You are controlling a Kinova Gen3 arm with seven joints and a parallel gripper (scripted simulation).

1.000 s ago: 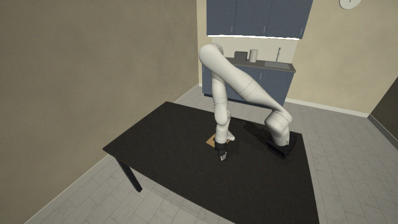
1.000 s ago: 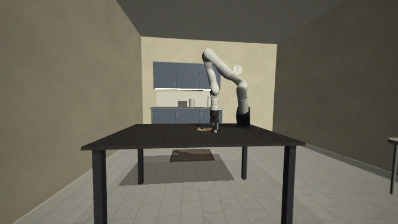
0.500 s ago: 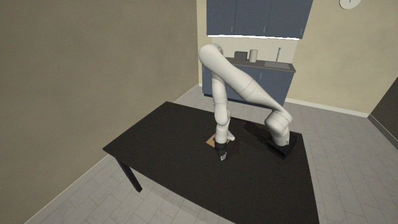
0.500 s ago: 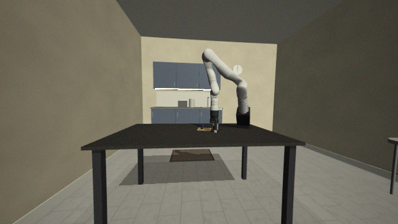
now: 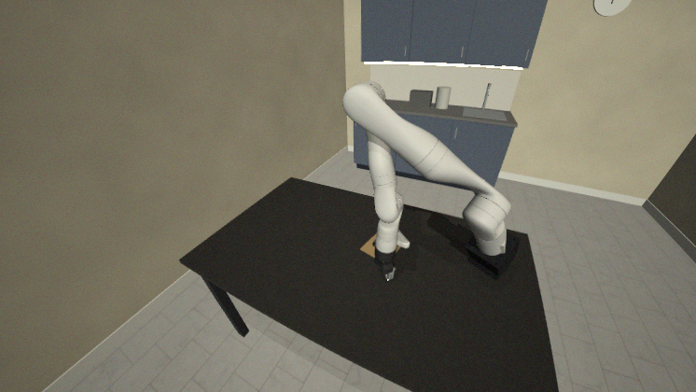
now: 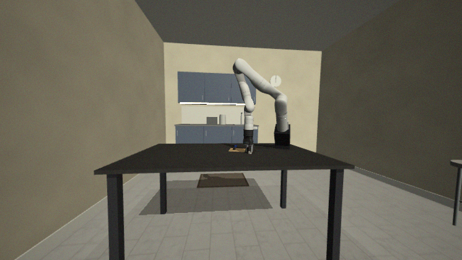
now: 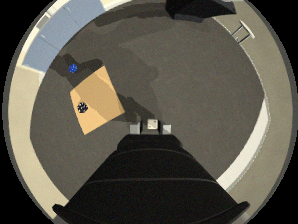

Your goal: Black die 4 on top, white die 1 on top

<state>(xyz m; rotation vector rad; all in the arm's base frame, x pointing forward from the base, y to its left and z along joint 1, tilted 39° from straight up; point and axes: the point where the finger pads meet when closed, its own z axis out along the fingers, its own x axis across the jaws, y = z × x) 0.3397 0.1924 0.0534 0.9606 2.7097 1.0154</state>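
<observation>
The white die lies 10 mm behind my hand and 20 mm below it. Also, from my hand: tan mat (100 mm ahead, 130 mm to the right, 30 mm below); then black die (130 mm ahead, 130 mm to the right, 20 mm below); then blue die (120 mm ahead, 270 mm to the right, 20 mm below).
</observation>
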